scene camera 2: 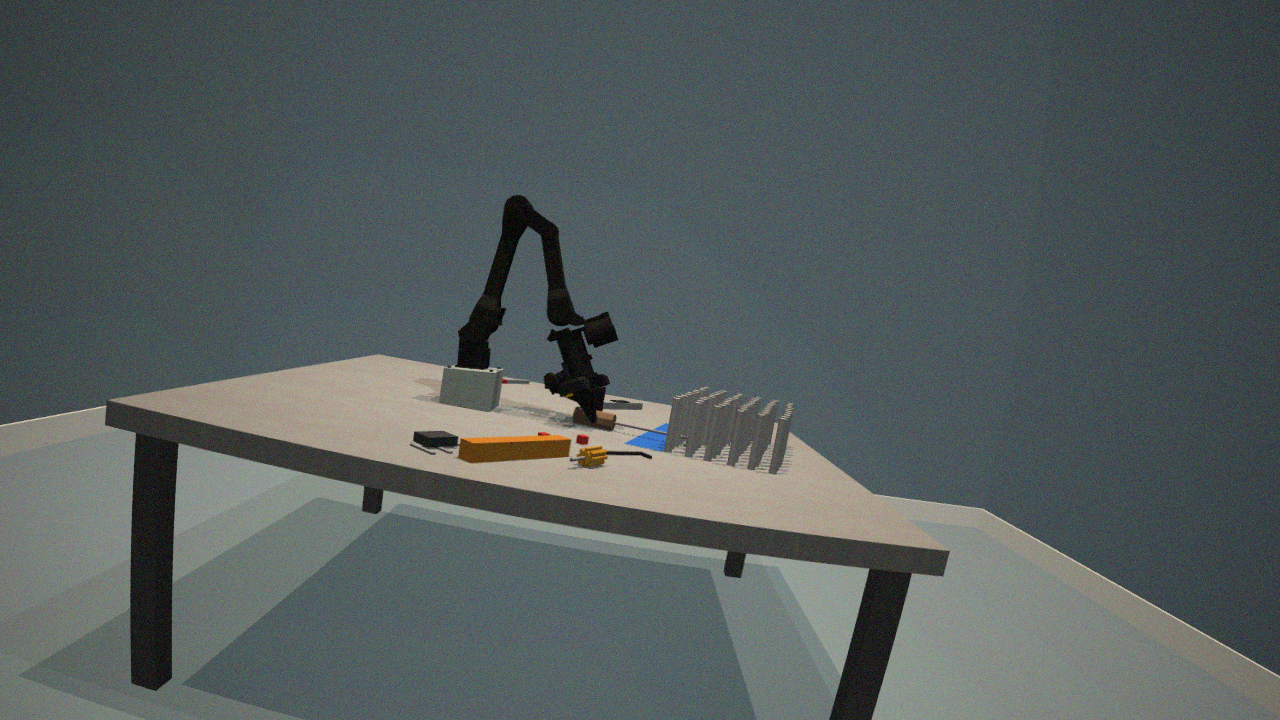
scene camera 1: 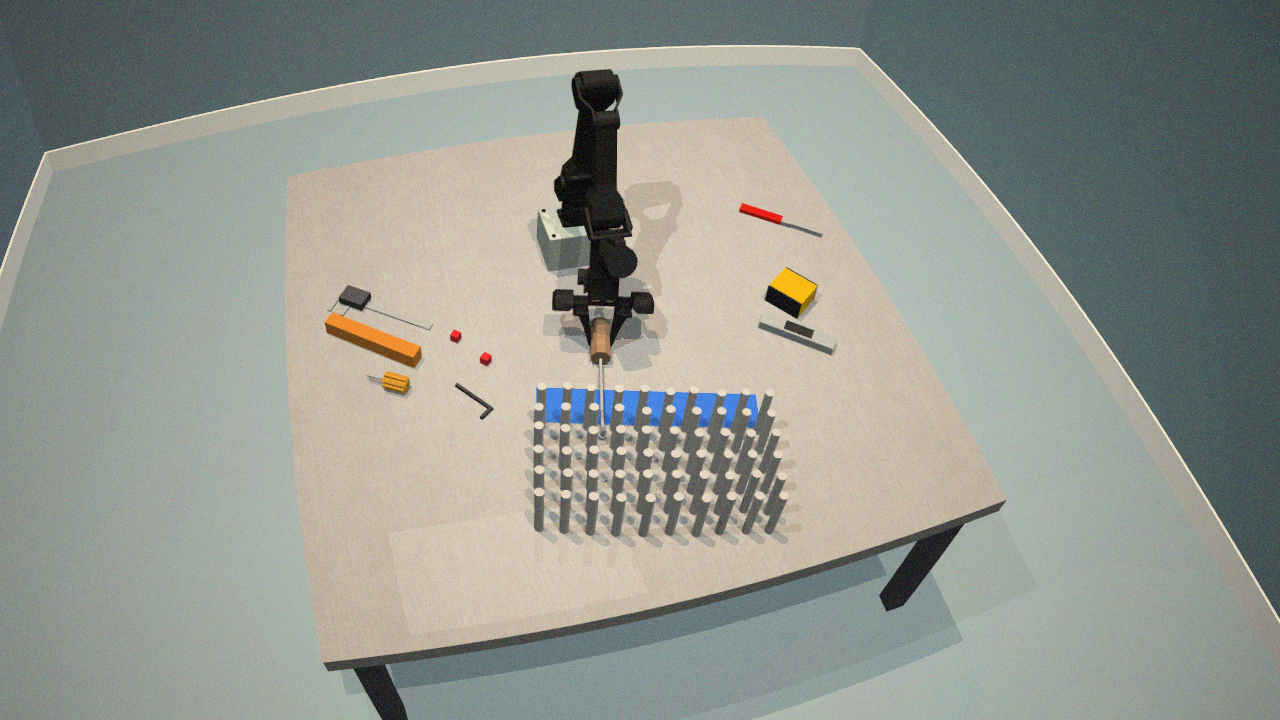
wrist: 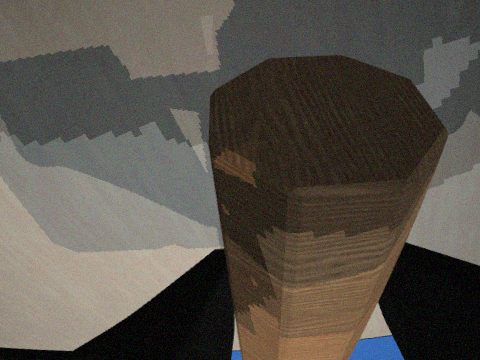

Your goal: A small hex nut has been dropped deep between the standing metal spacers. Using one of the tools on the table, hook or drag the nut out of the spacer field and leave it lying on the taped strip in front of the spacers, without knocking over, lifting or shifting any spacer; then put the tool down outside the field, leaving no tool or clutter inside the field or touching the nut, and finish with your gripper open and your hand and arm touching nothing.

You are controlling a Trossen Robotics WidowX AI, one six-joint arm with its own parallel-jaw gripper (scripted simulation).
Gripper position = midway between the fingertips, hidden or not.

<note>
I see my gripper [scene camera 1: 600, 345], a grey bar [scene camera 1: 770, 322] and a yellow-black box [scene camera 1: 791, 292].
My gripper is seen too in scene camera 2 [scene camera 2: 596, 421] and in the wrist view [wrist: 300, 259]. The wrist view misses the grey bar: it is out of frame. The wrist view misses the yellow-black box: it is out of frame.
</note>
